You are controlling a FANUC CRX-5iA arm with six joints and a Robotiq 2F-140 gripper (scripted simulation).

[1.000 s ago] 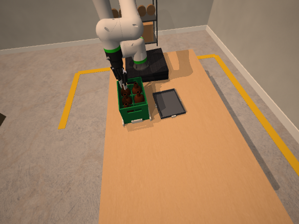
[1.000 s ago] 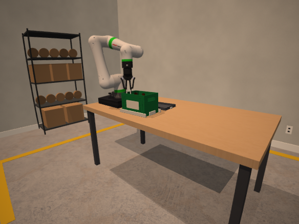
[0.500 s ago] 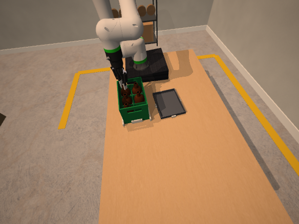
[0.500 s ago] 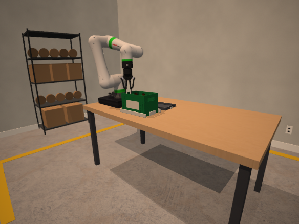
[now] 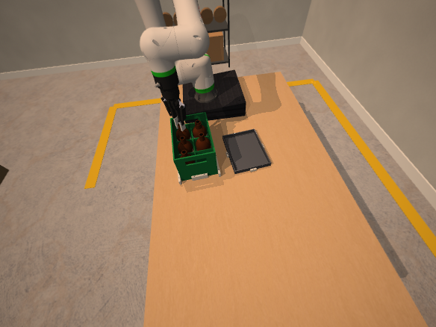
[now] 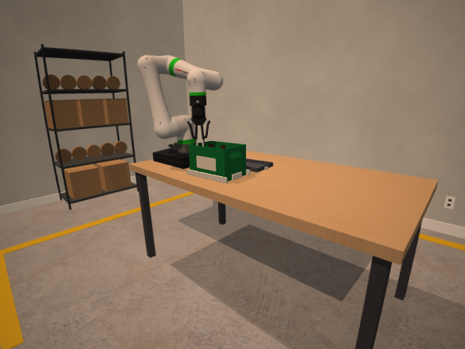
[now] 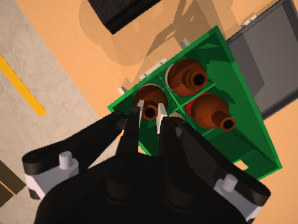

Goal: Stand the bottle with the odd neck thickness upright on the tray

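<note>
Right now my hand is 90 mm to the right of the glass bottle and 90 mm above it. Also, from my hand: dark grey tray: 310 mm to the left, 160 mm below, 120 mm ahead; then green crate: 90 mm below, 90 mm ahead, 40 mm to the left.
</note>
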